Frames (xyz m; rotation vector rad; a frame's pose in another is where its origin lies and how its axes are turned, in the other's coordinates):
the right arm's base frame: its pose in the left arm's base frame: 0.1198 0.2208 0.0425 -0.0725 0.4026 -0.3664
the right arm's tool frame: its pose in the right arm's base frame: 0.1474 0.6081 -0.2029 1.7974 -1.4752 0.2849
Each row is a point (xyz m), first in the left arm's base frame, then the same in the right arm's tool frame.
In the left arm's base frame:
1: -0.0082 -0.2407 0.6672
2: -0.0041 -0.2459 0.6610
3: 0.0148 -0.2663 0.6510
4: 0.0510 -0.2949 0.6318
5: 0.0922 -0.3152 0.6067
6: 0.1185 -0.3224 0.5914
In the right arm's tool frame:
1: 1.2035 0.6247 0.3995
2: 1.2053 0.6161 0.4017
3: 1.2208 0.5909 0.4025
4: 1.2421 0.5459 0.3986
5: 1.2549 0.4961 0.3890
6: 1.2588 0.4665 0.3795

